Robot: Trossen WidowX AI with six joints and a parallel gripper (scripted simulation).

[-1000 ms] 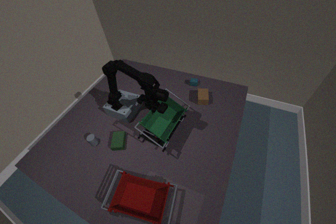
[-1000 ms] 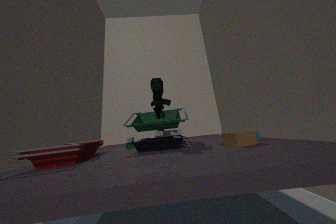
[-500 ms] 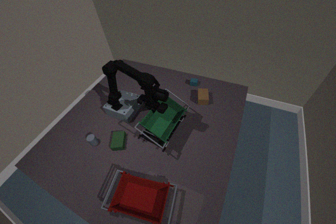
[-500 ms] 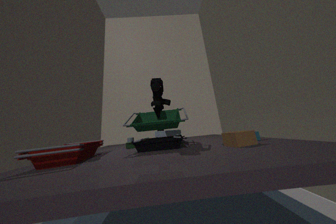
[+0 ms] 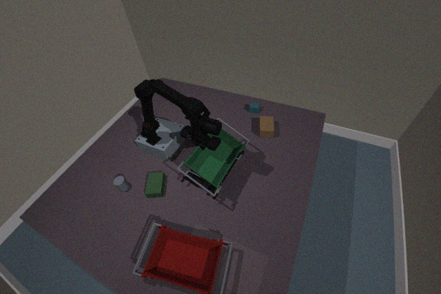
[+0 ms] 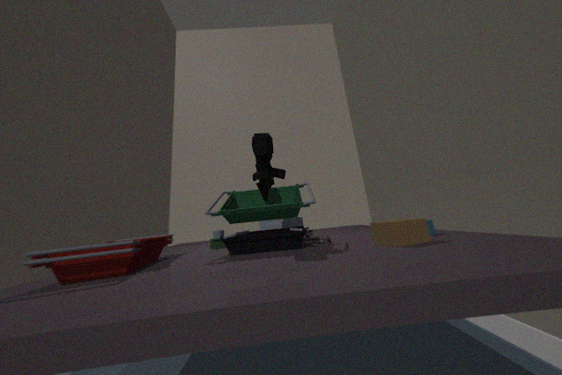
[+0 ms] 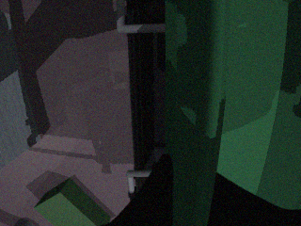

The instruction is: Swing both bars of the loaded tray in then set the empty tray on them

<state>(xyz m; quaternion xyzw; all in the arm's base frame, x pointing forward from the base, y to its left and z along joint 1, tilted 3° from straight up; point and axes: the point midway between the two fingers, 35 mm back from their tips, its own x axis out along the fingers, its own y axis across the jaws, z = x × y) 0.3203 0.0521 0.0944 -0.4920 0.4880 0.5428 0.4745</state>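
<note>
Now: gripper tip 8 cm short of the green tray and 1 cm to the right of it. The rest, counted from my gripper tip: orange block 15 cm ahead, 40 cm to the left, 14 cm below; grey cylinder 30 cm behind, 33 cm to the right, 13 cm below; green block 16 cm behind, 23 cm to the right, 15 cm below.
</note>
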